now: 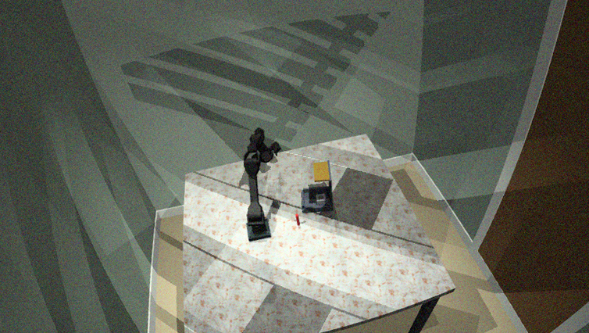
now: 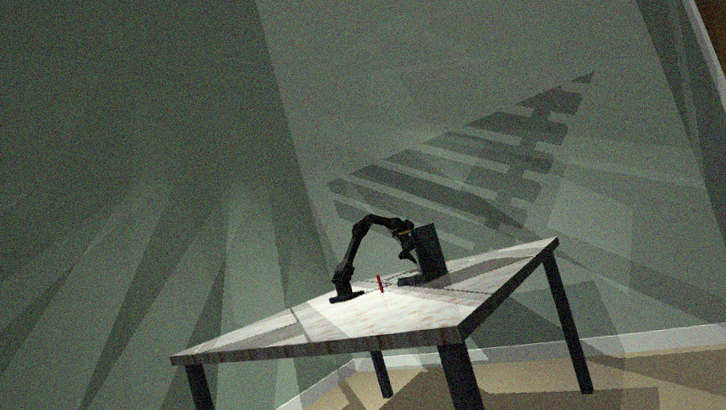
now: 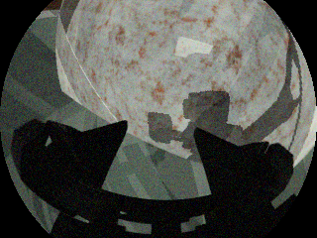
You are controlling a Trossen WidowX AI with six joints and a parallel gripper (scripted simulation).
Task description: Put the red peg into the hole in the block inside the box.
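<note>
The red peg is 540 mm to the right of my gripper tip, 40 mm behind it and 10 mm below it. Round my gripper tip: dark back wall (460 mm to the right, 190 mm ahead, 70 mm above); yellow roof (440 mm to the right, 170 mm above, 150 mm ahead); grey floor plate (430 mm to the right, 120 mm ahead, 50 mm below).
</note>
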